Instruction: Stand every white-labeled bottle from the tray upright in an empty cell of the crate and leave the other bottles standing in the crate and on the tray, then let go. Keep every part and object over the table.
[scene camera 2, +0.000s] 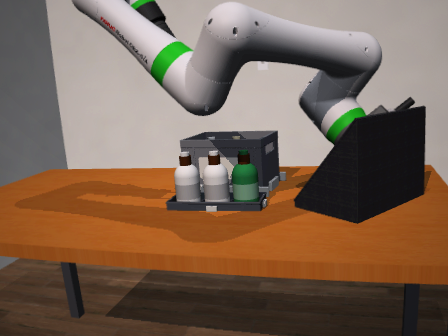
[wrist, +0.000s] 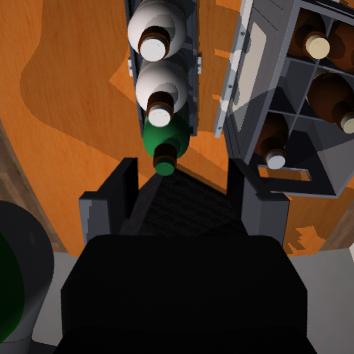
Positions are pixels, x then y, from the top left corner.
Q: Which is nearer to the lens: the brown bottle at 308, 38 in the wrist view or the green bottle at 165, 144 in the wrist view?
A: The brown bottle.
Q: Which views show the green bottle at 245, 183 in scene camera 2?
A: Scene camera 2 and the wrist view: all of them.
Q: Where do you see a white bottle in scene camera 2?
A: At 187, 181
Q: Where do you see my gripper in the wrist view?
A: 182, 176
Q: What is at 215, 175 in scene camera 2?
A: A white bottle.
